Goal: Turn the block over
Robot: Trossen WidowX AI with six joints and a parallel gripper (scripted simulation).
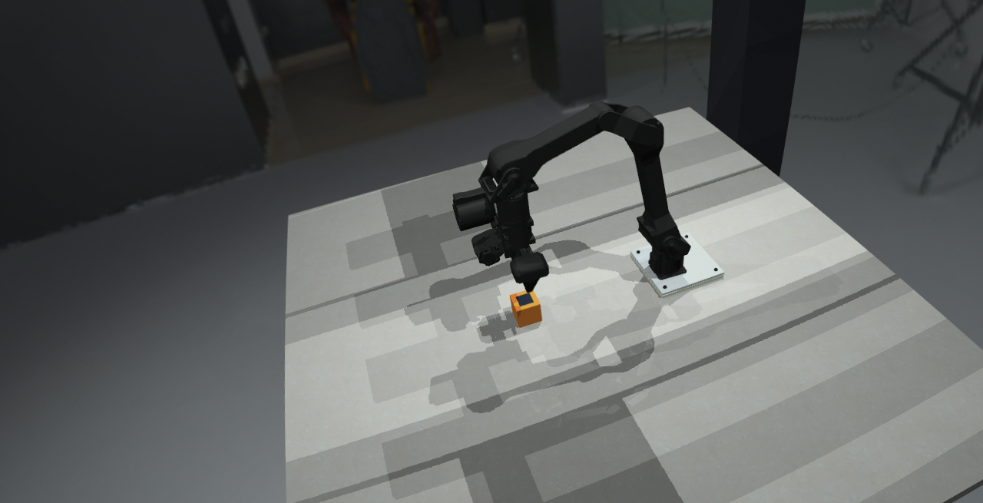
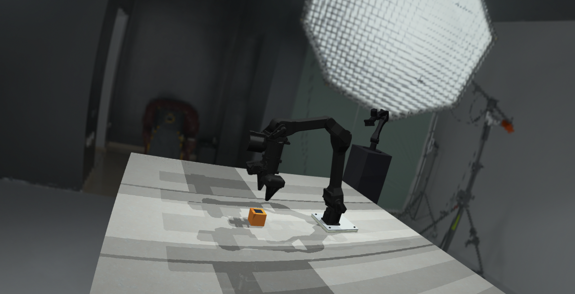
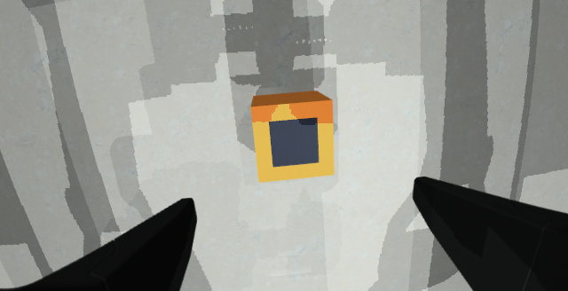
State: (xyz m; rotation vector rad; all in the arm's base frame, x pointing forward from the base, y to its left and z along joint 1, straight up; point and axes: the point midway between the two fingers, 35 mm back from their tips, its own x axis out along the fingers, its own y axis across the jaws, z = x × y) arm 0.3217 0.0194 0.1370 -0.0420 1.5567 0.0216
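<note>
The orange block lies 80 mm below my gripper tip.
</note>
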